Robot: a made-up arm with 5 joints.
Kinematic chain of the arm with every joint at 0, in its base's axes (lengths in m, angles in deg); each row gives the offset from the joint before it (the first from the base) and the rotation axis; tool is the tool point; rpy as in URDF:
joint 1: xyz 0 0 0.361 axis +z
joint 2: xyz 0 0 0 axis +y
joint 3: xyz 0.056 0 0.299 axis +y
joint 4: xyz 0.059 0 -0.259 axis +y
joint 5: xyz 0.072 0 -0.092 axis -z
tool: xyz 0 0 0 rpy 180 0 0
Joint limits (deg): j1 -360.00..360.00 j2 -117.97..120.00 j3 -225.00..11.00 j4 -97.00..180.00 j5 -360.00..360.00
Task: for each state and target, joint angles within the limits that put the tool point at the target. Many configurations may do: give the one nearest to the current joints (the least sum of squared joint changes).
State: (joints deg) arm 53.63 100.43 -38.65 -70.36 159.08
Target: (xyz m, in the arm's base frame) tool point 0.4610 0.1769 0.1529
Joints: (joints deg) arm 20.99 75.48 -79.34 -60.74 159.08
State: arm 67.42 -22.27 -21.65 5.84 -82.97
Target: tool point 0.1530 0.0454 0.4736
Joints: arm 16.53 -51.61 -1.56 5.62 -82.97
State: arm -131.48 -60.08 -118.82 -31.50 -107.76
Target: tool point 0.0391 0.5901 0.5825
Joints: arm -93.79 -84.26 -129.37 -42.09 -107.76
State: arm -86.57 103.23 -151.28 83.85 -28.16
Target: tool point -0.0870 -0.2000 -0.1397
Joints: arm -113.51 117.46 -121.96 101.91 -28.16
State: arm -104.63 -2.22 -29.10 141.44 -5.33
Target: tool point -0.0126 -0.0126 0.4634
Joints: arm -135.00 -18.27 -10.16 156.77 -5.33
